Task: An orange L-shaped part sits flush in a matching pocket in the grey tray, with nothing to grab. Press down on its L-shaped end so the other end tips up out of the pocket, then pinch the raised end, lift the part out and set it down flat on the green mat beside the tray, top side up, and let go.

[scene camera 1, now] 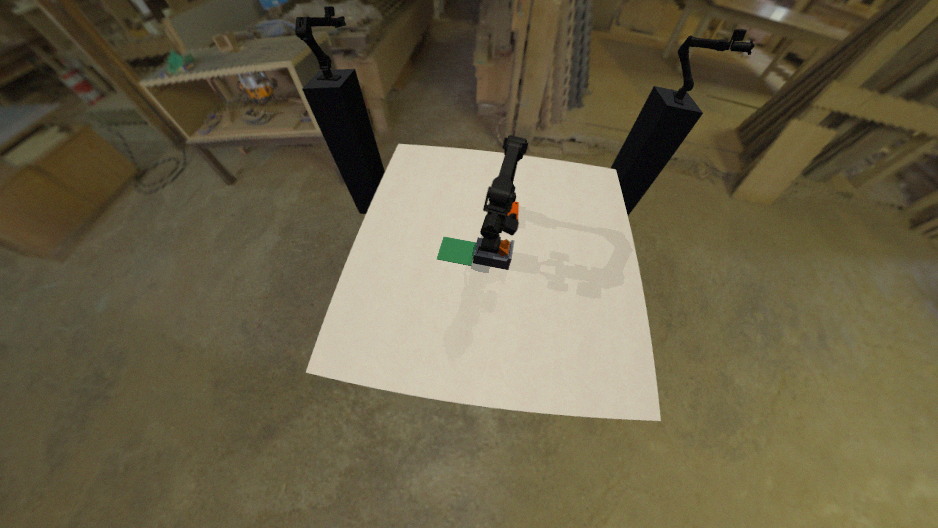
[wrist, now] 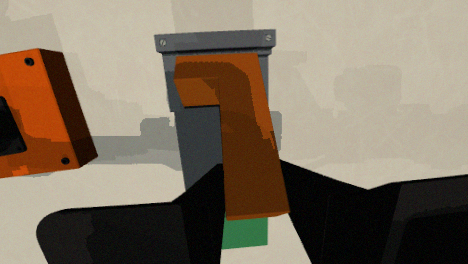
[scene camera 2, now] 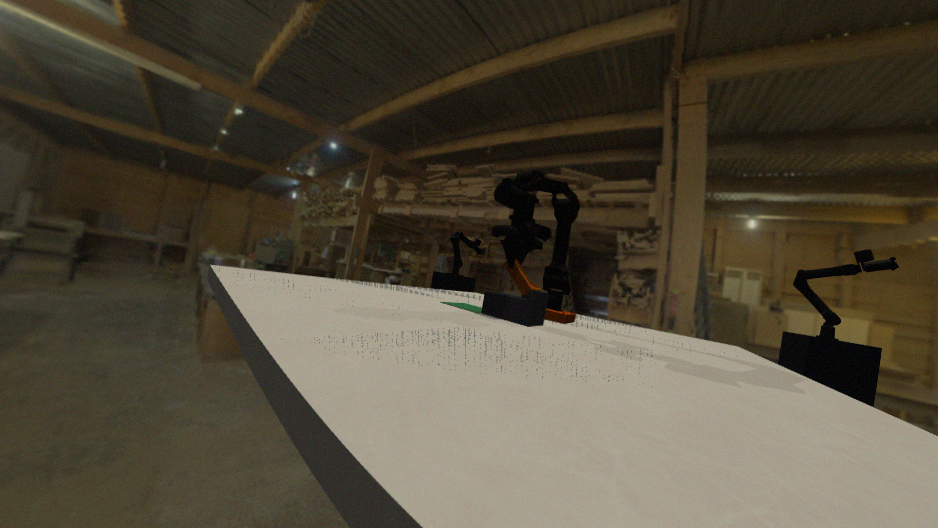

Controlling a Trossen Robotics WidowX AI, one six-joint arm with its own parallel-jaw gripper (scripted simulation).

Scene:
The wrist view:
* my gripper: 248,168
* orange L-shaped part: 254,187, held by my gripper
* green mat: 242,233

